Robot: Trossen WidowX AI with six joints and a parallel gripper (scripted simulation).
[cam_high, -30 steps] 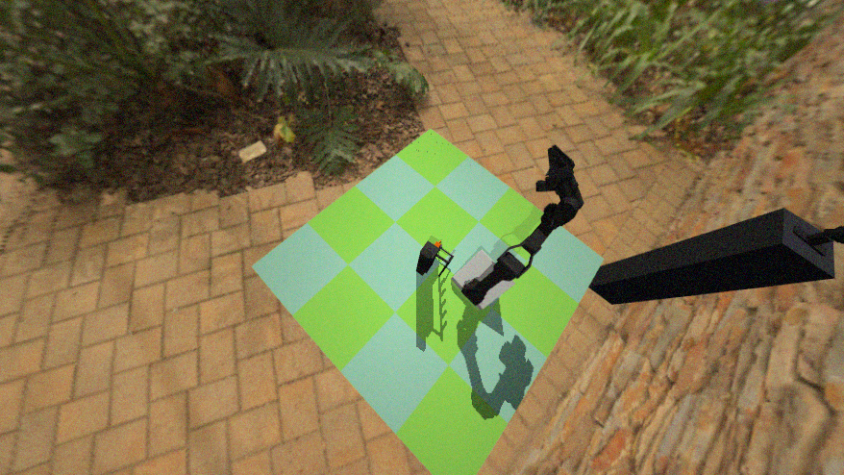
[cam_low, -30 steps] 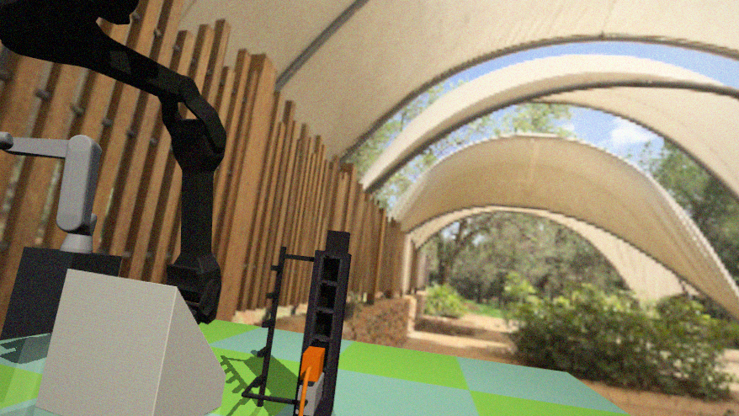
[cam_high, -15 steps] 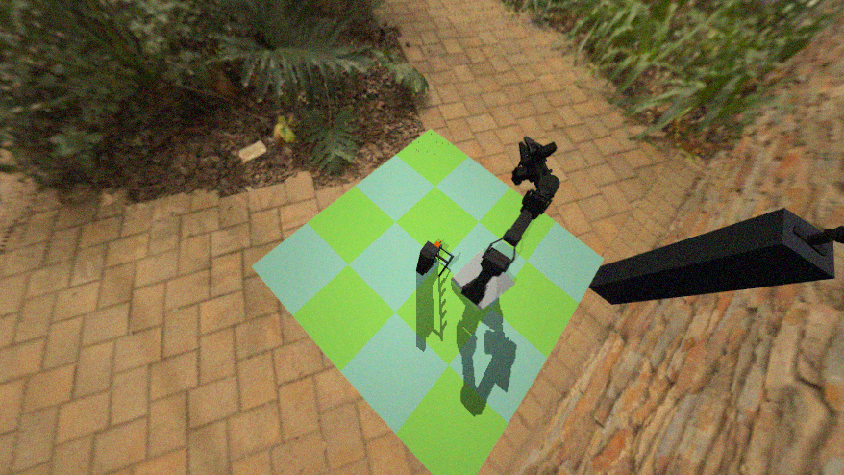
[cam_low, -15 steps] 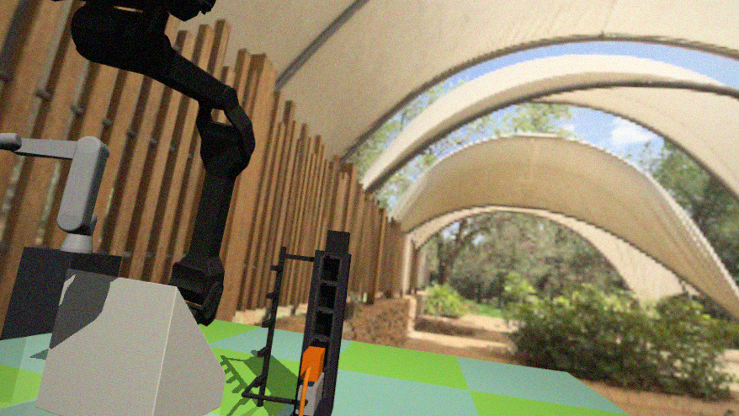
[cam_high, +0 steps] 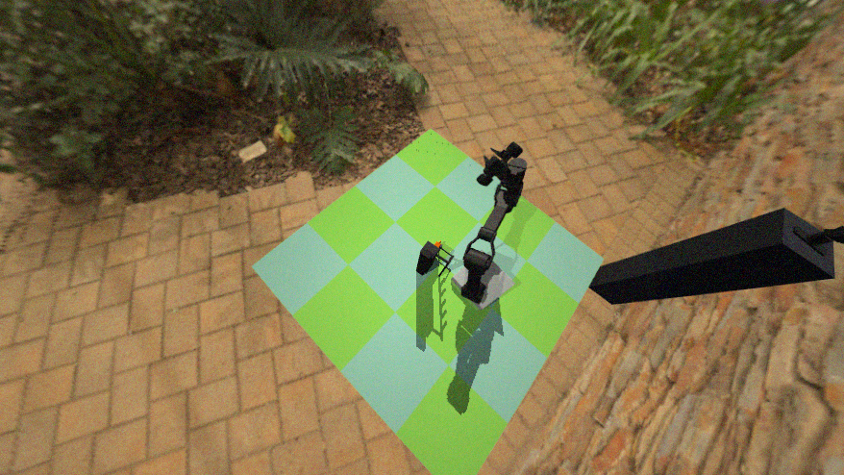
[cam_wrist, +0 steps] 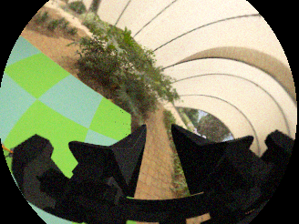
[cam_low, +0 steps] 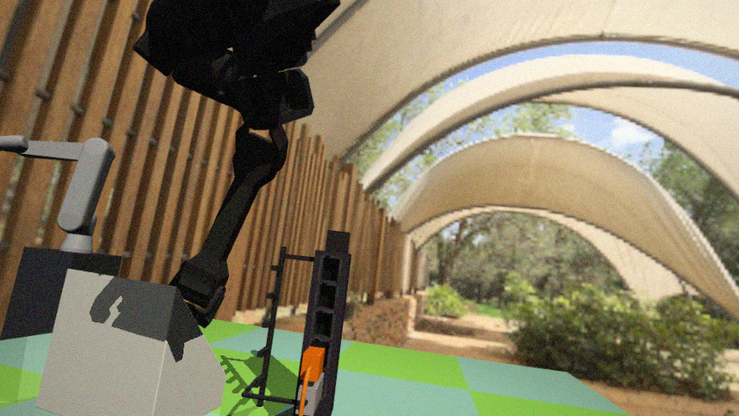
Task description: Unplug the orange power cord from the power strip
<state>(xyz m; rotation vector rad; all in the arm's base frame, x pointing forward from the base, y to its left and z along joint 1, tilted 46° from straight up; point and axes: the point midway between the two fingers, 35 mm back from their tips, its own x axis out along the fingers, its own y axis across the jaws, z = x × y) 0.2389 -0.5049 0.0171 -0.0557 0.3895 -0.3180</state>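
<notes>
Right now the orange plug is 360 mm to the left of my gripper tip, 310 mm below it and 60 mm behind it.
</notes>
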